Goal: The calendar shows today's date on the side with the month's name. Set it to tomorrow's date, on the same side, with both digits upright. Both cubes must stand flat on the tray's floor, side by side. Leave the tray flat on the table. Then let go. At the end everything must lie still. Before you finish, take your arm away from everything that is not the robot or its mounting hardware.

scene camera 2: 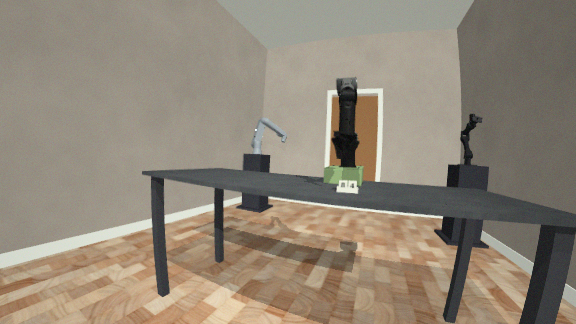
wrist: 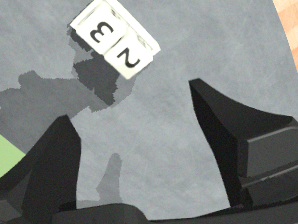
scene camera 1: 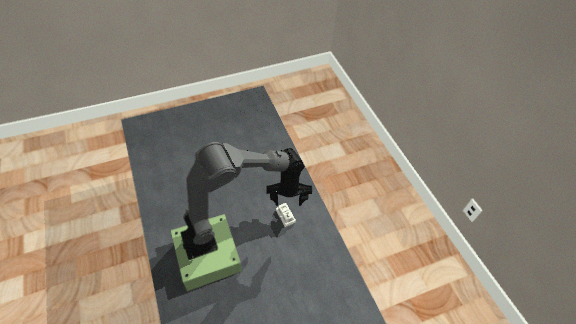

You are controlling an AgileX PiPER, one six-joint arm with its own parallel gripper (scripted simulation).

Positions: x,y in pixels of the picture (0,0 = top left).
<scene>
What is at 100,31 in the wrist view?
A cube.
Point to a cube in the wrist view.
128,55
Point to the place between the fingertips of my gripper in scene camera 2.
345,159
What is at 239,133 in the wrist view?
My gripper.
</scene>
